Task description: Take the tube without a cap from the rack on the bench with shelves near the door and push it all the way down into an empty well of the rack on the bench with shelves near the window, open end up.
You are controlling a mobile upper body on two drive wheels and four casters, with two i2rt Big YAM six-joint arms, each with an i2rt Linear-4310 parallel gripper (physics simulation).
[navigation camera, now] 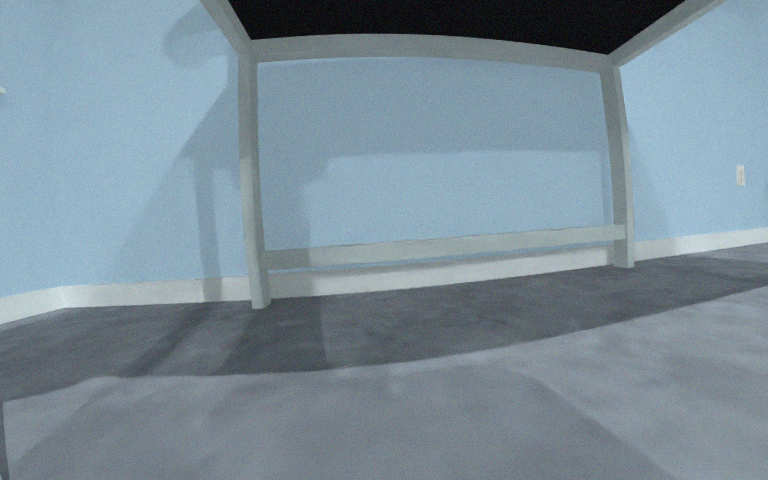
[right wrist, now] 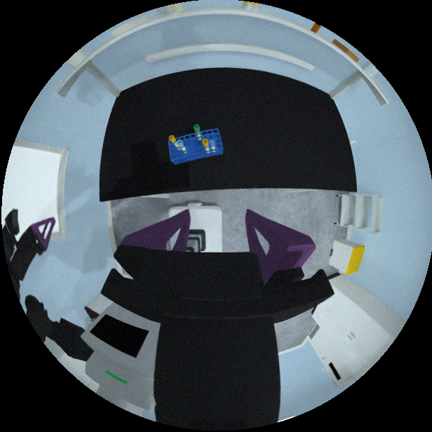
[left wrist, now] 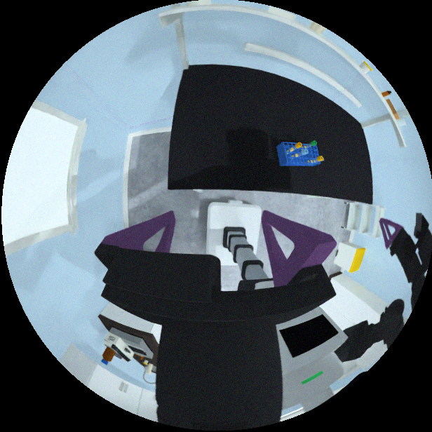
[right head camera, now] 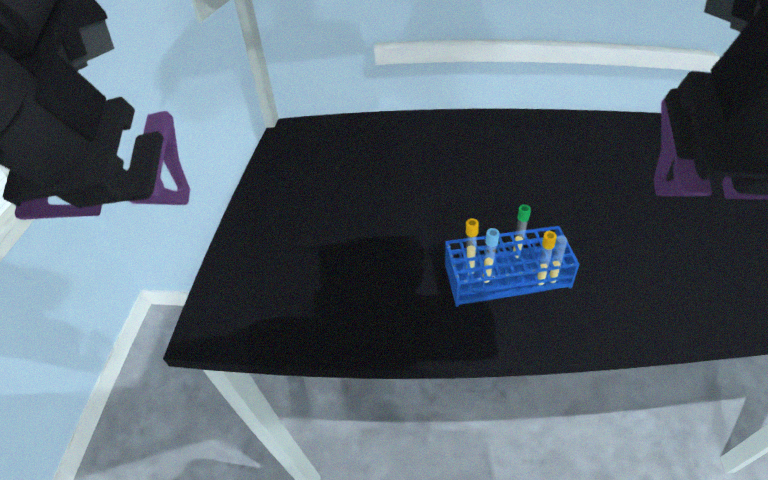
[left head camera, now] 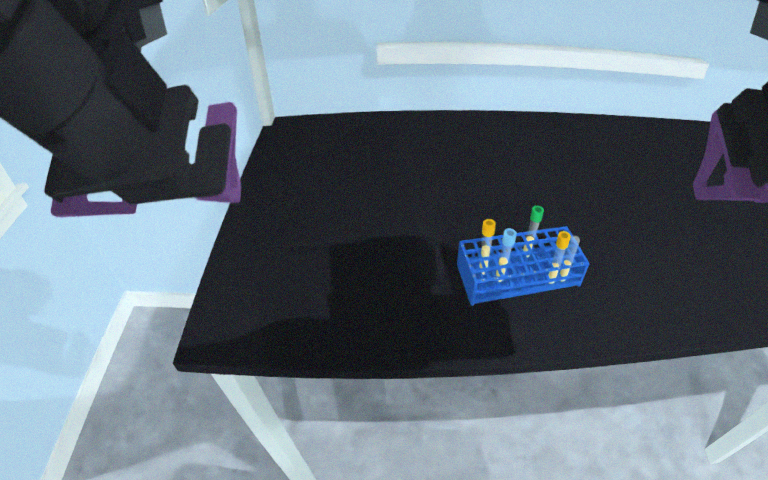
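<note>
A blue tube rack [left head camera: 465, 272] [right head camera: 451, 274] [left wrist: 283, 155] [right wrist: 181, 157] stands on the black bench top. The tube without a cap [left head camera: 573, 246] [right head camera: 560, 246] [right wrist: 212, 143] stands upright in a well at the rack's right end, open end up, beside an orange-capped tube [left head camera: 562, 240] [right head camera: 548, 240]. Its pale contents sit about level with that neighbour's. My left gripper [right head camera: 116, 204] [left wrist: 218, 215] is open and empty, left of the bench in the head views. My right gripper [right head camera: 717, 191] [right wrist: 217, 213] is partly open and empty, raised at the right, apart from the rack.
The rack also holds tubes with orange [left head camera: 488, 228], light blue [left head camera: 509, 237] and green [left head camera: 536, 213] caps. The black bench [left head camera: 339, 169] [right wrist: 275, 125] has a shelf above it. A bright window-like panel [left wrist: 40, 175] [right wrist: 40, 185] is at the left. Bench legs [navigation camera: 250, 169] [navigation camera: 620, 169] stand ahead.
</note>
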